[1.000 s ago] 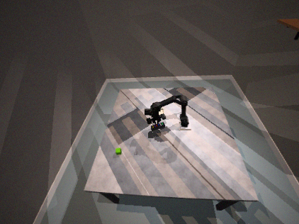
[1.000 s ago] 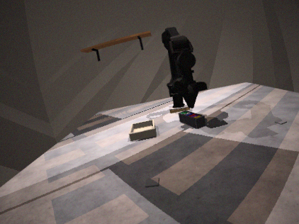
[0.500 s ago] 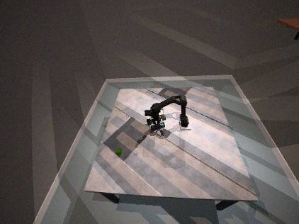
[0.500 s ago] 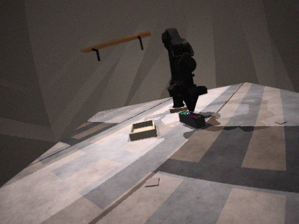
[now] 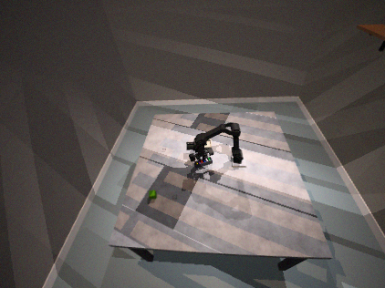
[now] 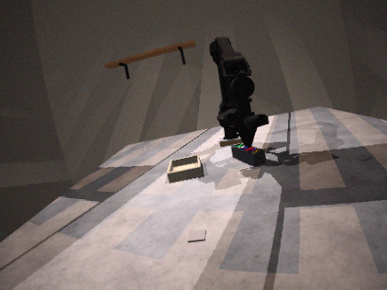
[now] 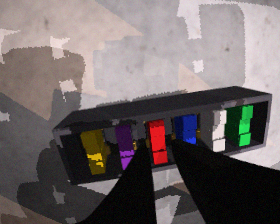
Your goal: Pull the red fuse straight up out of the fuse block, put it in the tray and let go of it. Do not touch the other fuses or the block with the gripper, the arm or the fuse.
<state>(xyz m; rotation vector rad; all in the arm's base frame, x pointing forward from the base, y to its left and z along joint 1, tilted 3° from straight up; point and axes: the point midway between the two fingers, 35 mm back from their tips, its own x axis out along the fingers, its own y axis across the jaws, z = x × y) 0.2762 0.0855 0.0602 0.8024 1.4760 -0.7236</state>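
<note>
Now: the red fuse 2 cm below my gripper tip. The rest, counted from my gripper tip: small green cube (28 cm ahead, 35 cm to the left, 2 cm below); then beige tray (3 cm ahead, 21 cm to the right, 4 cm below).
</note>
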